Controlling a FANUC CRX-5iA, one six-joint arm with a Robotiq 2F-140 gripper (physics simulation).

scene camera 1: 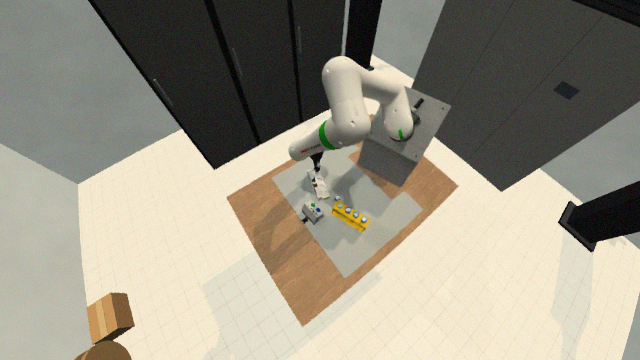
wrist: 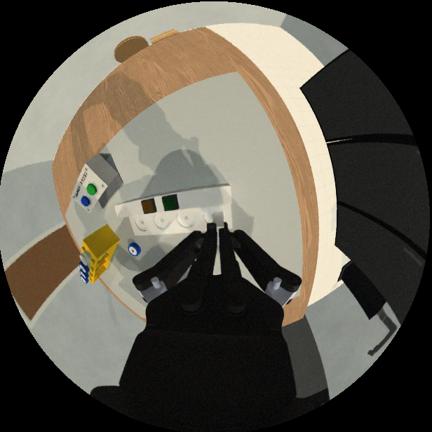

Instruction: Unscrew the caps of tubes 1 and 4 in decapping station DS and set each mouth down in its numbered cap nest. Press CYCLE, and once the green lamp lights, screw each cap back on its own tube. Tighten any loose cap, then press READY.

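Places are measured from the arm's base along level axes (x right, y ahead, z up), in centimetres.
Where they show: gripper, fingertip midpoint: [scene camera 1: 316, 173].
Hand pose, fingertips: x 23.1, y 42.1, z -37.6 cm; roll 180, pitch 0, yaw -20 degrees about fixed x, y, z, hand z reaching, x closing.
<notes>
Things, the pixels of their top centre, and the offset from my fingertips. "pt": a spot on its surface instead. Level surfaces: height alone.
- white cap nest block, surface spot: [scene camera 1: 320, 191] pt dx -13.0, dy +6.2, dz -0.2 cm
- blue cap with a white numbered top, middle of its top: [scene camera 1: 337, 197] dx -23.2, dy +0.0, dz +0.3 cm
- yellow rack, middle of its top: [scene camera 1: 351, 213] dx -38.6, dy +2.7, dz +9.2 cm
- end tube, middle of its top: [scene camera 1: 340, 205] dx -31.3, dy +5.5, dz +10.8 cm
- grey button box, middle of its top: [scene camera 1: 312, 208] dx -22.5, dy +18.8, dz +7.3 cm
- green button, middle of its top: [scene camera 1: 313, 204] dx -20.0, dy +16.9, dz +6.4 cm
- blue button, middle of its top: [scene camera 1: 318, 209] dx -24.5, dy +16.4, dz +6.4 cm
- grey mat, its level: dz -1.1 cm
- wooden table, its level: dz -1.4 cm
The white cap nest block [scene camera 1: 320, 191] [wrist: 172, 227] has round nests in a row; three show no cap, and the fourth is partly hidden by the fingertips. Its amber lamp [wrist: 148, 206] and green lamp [wrist: 170, 202] look dark. My gripper [scene camera 1: 317, 170] [wrist: 218, 218] is shut and empty, its tips at the block's right end in the wrist view, by a small grey piece. A blue cap with a white numbered top [scene camera 1: 337, 198] [wrist: 133, 249] lies on the mat between block and rack. The yellow rack [scene camera 1: 350, 218] [wrist: 101, 240] holds tubes; three have blue caps, and the end tube [scene camera 1: 340, 205] [wrist: 86, 257] looks grey and uncapped.
A grey button box [scene camera 1: 312, 213] [wrist: 109, 177] with a green button [scene camera 1: 313, 205] [wrist: 91, 189] and a blue button [scene camera 1: 318, 210] [wrist: 85, 201] stands beside the block and rack. The grey mat [scene camera 1: 345, 260] [wrist: 215, 110] lies on the wooden table [scene camera 1: 295, 295] [wrist: 185, 55]. Dark cabinets stand behind.
</notes>
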